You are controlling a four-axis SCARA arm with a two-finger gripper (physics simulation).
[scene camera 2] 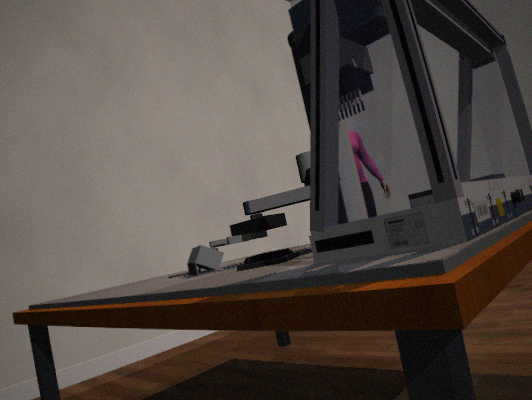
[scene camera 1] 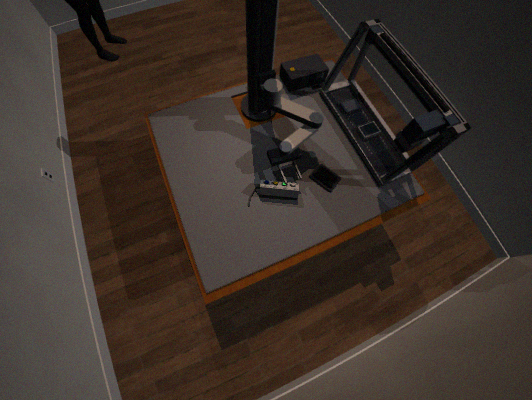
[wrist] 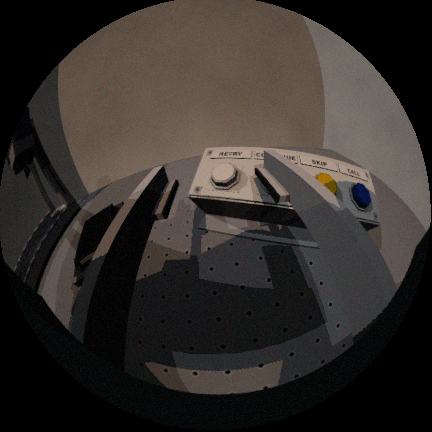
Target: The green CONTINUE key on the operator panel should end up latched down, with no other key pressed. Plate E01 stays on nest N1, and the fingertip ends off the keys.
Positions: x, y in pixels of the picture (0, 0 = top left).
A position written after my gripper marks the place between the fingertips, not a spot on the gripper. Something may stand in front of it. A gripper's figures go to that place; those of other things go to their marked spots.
Labels:
My gripper [wrist: 214, 165] is 11 cm from the lens. A black flat pad [wrist: 94, 227]: 27 cm from the lens. A small grey button box [wrist: 244, 208]: 13 cm from the lens. The marked spots on the small grey button box and the black flat pad are 25 cm apart.

